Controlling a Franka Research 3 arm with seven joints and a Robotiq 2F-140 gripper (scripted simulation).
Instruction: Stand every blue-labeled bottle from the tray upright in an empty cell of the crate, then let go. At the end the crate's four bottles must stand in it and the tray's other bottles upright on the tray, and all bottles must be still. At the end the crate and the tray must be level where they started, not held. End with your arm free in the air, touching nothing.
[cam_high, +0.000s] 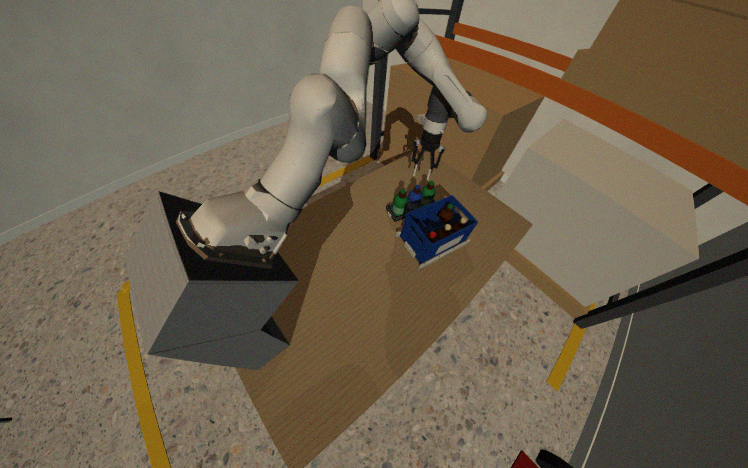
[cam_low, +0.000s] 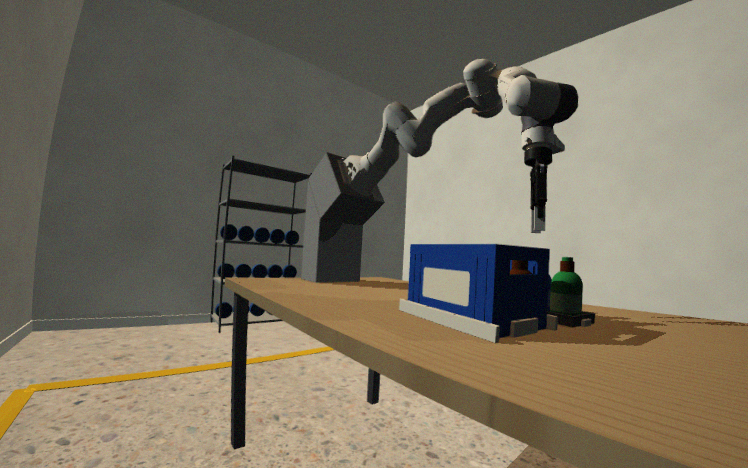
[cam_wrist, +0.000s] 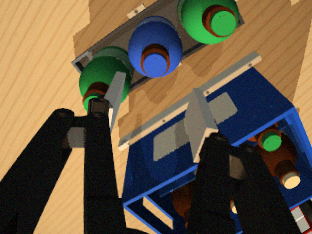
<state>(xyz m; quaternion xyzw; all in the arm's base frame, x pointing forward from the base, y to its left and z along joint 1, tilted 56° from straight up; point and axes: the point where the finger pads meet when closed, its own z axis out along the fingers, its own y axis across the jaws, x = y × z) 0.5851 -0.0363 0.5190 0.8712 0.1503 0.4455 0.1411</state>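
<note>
The blue-labeled bottle lies 170 mm below my hand. Also, from my hand: dark tray (240 mm below); crate (190 mm to the right, 170 mm below, 120 mm behind).
</note>
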